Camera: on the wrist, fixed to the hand. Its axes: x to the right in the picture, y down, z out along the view.
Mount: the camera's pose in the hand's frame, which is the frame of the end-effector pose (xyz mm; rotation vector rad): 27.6 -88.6 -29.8 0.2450 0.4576 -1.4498
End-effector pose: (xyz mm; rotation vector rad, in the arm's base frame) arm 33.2 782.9 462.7 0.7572 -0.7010 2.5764
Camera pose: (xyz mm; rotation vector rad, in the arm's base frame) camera 40.8 876.6 488.4 0.4079 0.2977 1.3524
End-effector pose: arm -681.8 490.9 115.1 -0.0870 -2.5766 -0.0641
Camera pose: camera -695.9 402.0 152.6 1.6335 -1.6694 -0.2534
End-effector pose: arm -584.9 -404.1 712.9 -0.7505 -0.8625 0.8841
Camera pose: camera -519.3 -424.4 782.0 0.0236 -0.6332 -0.4689
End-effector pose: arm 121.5 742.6 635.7 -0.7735 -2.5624 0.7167
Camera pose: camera 78.2 705.9 714.9 0.8798 -1.8388 0.2536
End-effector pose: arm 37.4 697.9 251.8 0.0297 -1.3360 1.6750
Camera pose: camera 97.0 733.3 320.3 0.5753 -0.4336 0.4997
